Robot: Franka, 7 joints.
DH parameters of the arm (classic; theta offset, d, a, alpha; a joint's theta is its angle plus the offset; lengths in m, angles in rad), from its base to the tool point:
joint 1: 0 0.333 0 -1.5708
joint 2: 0 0 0 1.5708
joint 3: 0 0.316 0.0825 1.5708
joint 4: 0 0 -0.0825 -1.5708
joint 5: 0 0.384 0 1.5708
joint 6: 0 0 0.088 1.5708
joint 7: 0 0.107 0 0
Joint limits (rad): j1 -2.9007..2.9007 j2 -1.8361..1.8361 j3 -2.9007..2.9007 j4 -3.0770..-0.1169 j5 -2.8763..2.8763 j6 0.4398..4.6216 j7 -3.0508..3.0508
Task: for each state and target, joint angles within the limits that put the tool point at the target. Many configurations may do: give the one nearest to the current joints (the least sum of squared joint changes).
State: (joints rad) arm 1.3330 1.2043 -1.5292 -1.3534 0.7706 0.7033 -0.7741
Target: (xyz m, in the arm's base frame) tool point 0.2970 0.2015 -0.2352
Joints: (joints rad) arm 1.1871 1.8361 -0.6165 -1.3177 0.9981 1.2491 -0.7741
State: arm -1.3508 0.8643 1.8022 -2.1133 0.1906 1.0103 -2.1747
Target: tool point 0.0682 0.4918 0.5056
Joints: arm -0.8551 0.0964 2.2361 -1.9007 0.3249 1.4354 -2.1747
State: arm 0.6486 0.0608 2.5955 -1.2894 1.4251 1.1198 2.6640
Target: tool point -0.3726 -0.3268 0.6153
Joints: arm 0.8222 -0.0145 2.7678 -1.7387 1.2522 0.9261 2.6640
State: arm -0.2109 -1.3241 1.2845 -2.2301 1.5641 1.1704 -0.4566
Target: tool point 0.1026 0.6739 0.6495
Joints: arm -0.8301 -1.1250 1.2080 -1.3638 1.8561 1.6700 -0.4566
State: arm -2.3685 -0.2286 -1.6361 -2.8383 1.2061 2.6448 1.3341
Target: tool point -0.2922 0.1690 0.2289
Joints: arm -2.5109 -0.5397 -1.3402 -2.8494 1.2085 2.5214 1.3341
